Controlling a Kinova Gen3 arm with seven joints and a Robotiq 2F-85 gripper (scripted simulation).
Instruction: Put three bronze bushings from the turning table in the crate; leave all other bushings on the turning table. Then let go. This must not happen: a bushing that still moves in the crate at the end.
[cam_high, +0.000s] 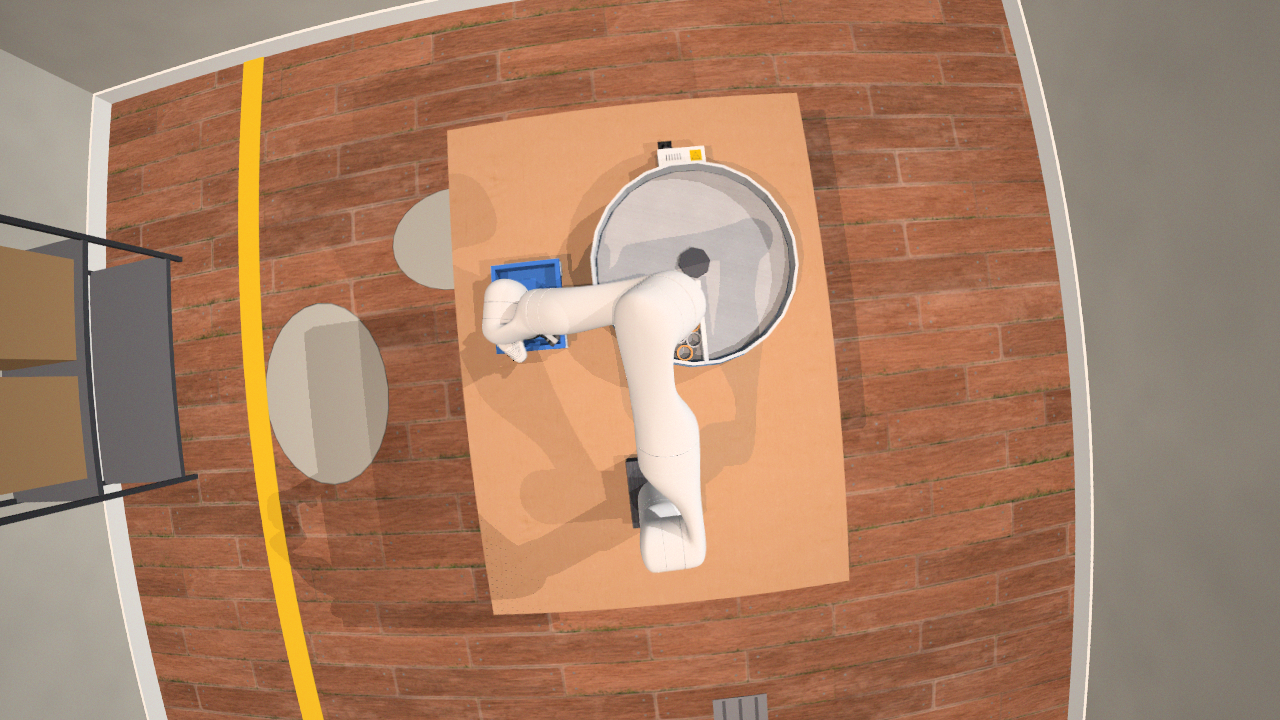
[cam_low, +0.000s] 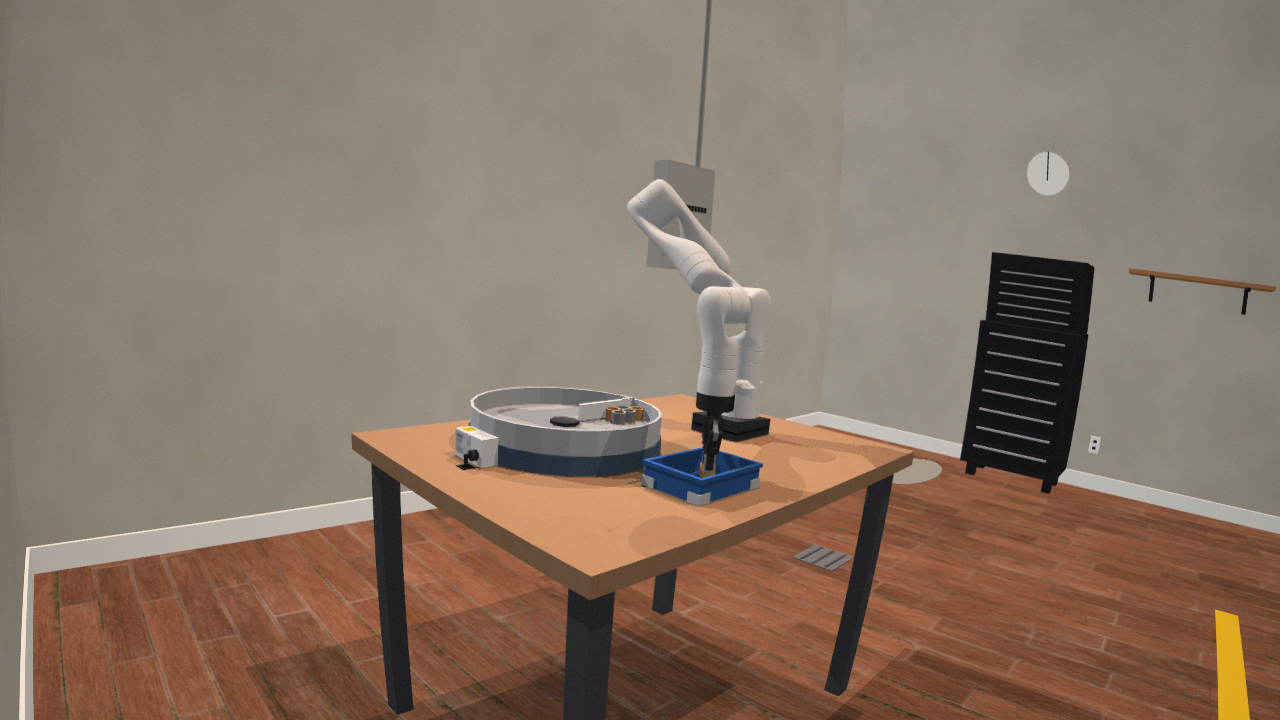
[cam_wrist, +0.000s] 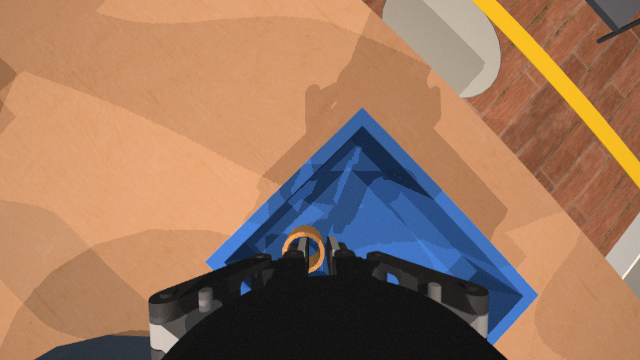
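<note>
My gripper is now 40 mm short of the blue crate, 30 mm to the right of it and 10 mm above it. The rest, counted from my hand: turning table 320 mm to the right, 140 mm ahead, 10 mm above.
</note>
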